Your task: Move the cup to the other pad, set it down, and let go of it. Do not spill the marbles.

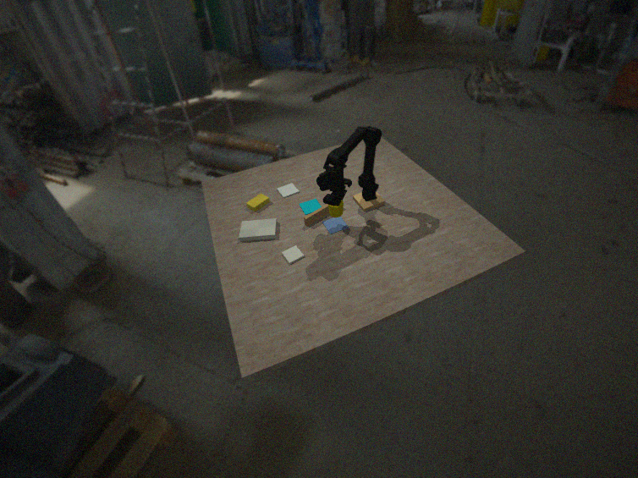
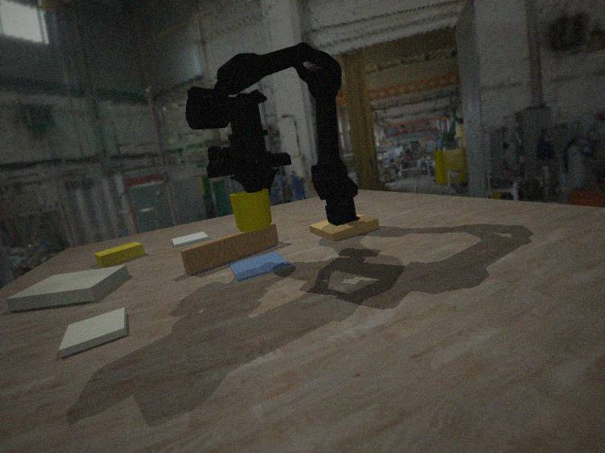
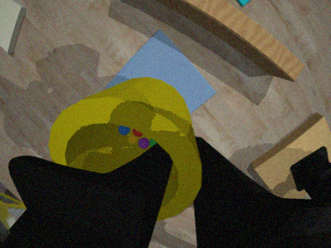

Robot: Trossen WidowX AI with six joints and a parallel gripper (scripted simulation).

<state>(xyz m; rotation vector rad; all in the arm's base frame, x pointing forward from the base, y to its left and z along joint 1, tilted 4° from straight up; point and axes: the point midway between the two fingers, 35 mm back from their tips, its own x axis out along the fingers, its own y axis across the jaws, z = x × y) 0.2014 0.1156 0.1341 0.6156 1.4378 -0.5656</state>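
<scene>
Right now my gripper tip is 11 cm short of the teal pad, 16 cm to the left of it and 12 cm above it. Round my gripper tip: blue pad 2 cm ahead, 2 cm to the left, 12 cm below; wooden bar 7 cm ahead, 7 cm to the right, 9 cm below; yellow cup 1 cm ahead, 2 cm to the left.
</scene>
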